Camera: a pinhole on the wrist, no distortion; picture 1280 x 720 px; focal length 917.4 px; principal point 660.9 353.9 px. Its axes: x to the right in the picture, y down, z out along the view. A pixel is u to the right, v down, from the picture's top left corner.
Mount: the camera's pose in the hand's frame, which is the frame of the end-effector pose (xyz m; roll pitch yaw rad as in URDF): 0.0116 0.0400 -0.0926 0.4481 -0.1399 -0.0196
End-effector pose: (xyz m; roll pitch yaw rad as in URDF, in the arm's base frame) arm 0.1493 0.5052 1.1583 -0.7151 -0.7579 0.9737
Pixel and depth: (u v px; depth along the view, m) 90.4 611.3 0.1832
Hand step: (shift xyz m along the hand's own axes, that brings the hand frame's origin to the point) -0.1280 0.0097 0.0771
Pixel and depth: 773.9 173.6 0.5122
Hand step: 0.0097 -0.2727 0.3301
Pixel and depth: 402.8 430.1 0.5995
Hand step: -0.2379 -0.1700 0.4403
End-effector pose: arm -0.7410 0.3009 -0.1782 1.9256 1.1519 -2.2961
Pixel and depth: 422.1 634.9 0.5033
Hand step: -0.1922 -0.0351 0.4044
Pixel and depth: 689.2 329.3 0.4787
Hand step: -0.0374 -0.1780 0.3312
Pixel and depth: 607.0 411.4 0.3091
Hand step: -0.0487 -0.0753 0.1890
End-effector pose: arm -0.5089 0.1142 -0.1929 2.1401 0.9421 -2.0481
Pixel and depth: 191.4 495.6 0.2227
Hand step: -0.1326 -0.0227 0.1050
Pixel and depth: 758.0 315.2 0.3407
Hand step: 0.0022 -0.1204 0.2103
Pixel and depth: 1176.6 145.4 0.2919
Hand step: 0.1377 -0.1488 0.1623
